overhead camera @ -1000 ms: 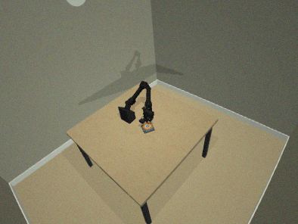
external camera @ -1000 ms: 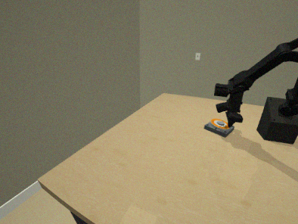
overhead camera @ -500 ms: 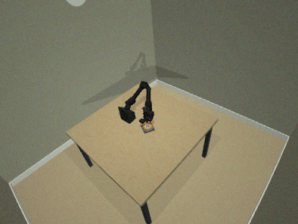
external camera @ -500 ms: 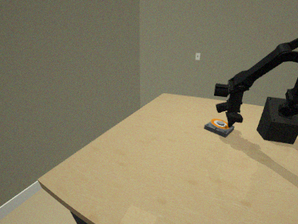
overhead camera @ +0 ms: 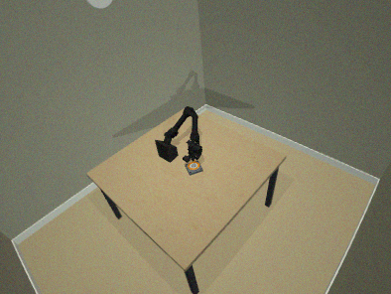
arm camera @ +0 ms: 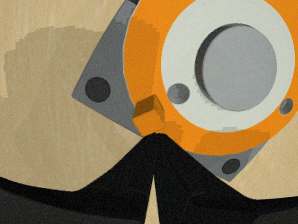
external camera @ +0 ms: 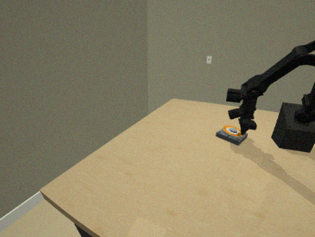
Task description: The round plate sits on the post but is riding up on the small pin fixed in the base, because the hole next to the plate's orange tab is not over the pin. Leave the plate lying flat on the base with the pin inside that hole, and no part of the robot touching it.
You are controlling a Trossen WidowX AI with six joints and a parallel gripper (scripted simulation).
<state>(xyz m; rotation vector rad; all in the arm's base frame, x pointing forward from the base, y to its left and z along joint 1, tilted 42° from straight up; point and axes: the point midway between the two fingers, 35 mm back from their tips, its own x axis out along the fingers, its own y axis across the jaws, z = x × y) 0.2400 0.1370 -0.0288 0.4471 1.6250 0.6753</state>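
My gripper tip is now 4 cm short of the grey square base, 3 cm to the left of it and 1 cm above it.
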